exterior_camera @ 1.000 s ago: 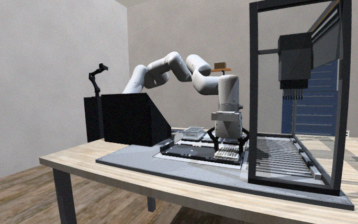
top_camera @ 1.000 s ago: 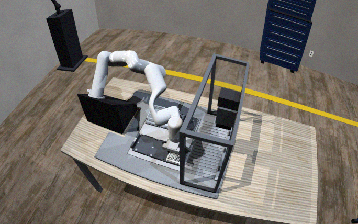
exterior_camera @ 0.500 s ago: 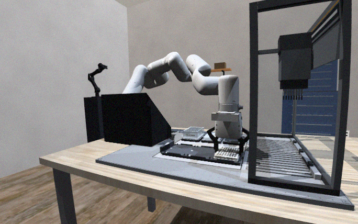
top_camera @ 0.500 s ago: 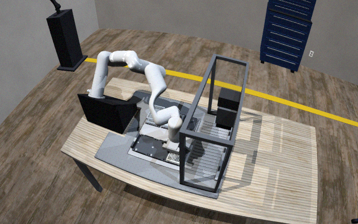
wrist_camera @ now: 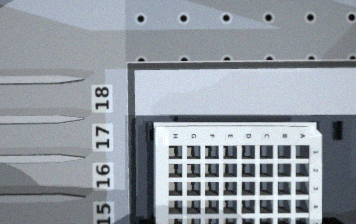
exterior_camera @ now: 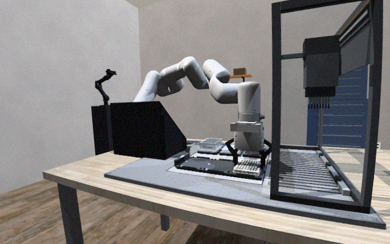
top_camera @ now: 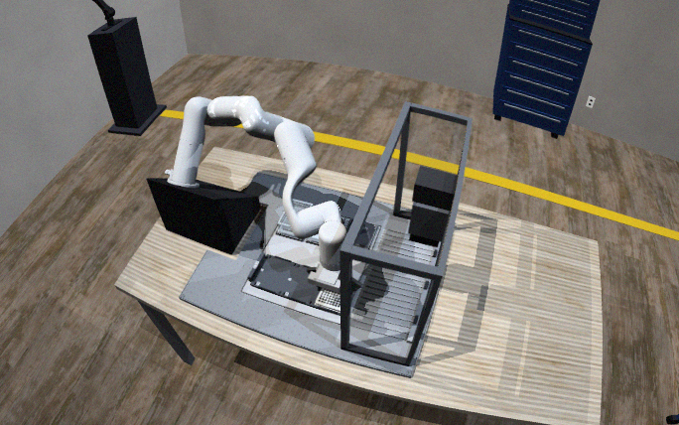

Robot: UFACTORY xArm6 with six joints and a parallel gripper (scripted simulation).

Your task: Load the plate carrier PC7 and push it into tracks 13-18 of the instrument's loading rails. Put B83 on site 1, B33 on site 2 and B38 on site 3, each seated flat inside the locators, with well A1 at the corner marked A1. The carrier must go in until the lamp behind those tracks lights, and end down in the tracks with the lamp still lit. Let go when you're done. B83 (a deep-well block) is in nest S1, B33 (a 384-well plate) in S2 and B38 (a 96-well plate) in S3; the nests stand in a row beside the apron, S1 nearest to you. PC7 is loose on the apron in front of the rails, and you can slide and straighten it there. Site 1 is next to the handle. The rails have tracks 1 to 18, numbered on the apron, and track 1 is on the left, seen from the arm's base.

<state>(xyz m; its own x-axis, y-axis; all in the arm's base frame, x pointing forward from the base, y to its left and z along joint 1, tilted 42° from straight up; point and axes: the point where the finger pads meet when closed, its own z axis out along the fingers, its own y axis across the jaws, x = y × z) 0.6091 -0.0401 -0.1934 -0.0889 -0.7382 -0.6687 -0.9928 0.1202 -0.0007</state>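
My hand is 250 mm to the right of the nest s2, 100 mm past it and 20 mm above it. Also, from my hand: frame post: 220 mm above, 180 mm to the right, 80 mm ahead; nest s3: 250 mm to the left, 20 mm below, 10 mm ahead; dark carrier PC7: 110 mm behind, 10 mm to the left, 10 mm below.
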